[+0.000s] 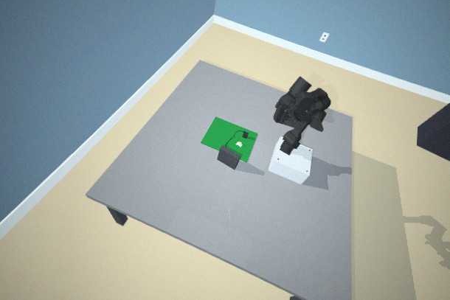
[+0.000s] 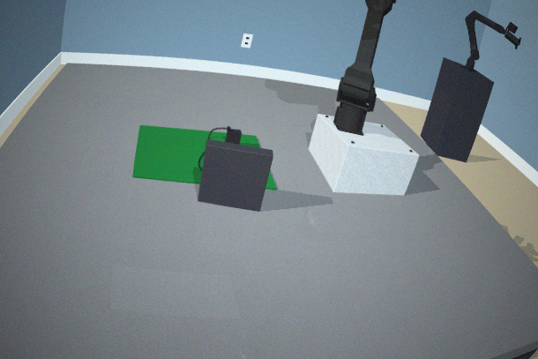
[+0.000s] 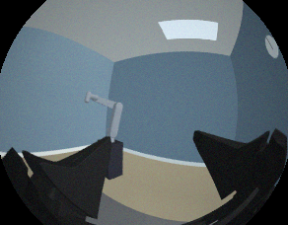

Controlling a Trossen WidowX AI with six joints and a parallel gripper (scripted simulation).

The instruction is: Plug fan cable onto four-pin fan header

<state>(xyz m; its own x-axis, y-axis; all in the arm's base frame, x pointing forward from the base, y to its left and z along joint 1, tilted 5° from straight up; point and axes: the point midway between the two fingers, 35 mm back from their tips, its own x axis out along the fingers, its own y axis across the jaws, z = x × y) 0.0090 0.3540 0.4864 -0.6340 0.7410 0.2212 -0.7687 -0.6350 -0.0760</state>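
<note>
Now: the dark plug 61 cm below my gripper tip, 34 cm to the right of it and 27 cm ahead of it. The rest, counted from my gripper tip: white four-pin header (63 cm below, 27 cm ahead, 26 cm to the right); green board (64 cm below, 34 cm ahead, 27 cm to the right); dark square fan (57 cm below, 27 cm ahead, 11 cm to the right).
</note>
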